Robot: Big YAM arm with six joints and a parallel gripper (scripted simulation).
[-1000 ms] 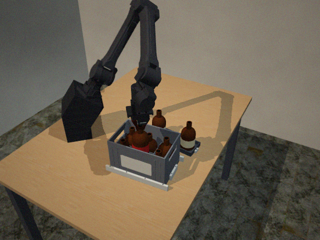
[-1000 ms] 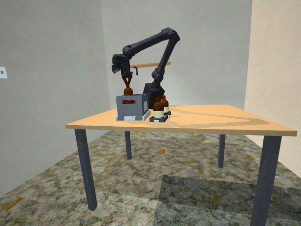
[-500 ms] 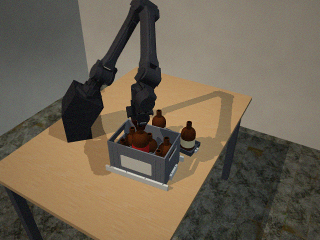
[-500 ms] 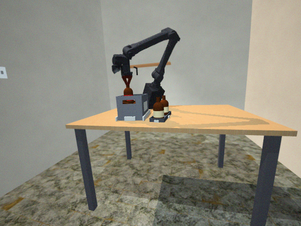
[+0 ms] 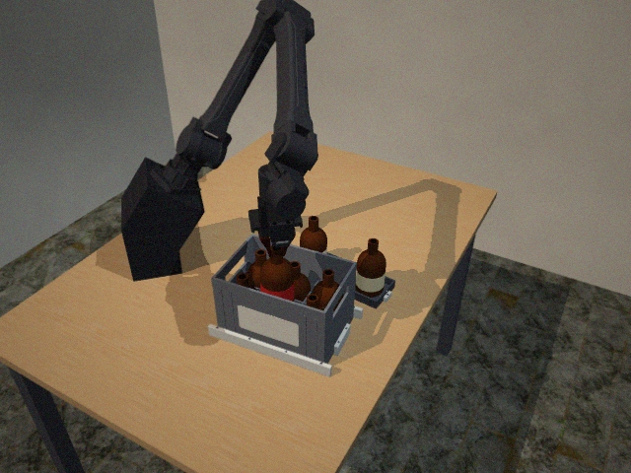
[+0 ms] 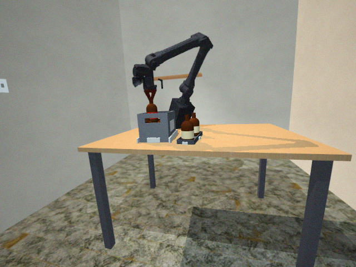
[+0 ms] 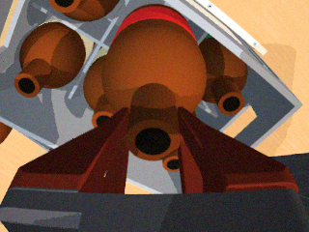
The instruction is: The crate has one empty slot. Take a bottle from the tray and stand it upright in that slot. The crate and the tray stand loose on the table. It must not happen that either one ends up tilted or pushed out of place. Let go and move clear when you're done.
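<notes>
Right now my hand is 17 cm above the grey crate, 4 cm to the right of it and 2 cm past it. Round my hand: dark tray 26 cm to the left, 24 cm below, 4 cm behind.
</notes>
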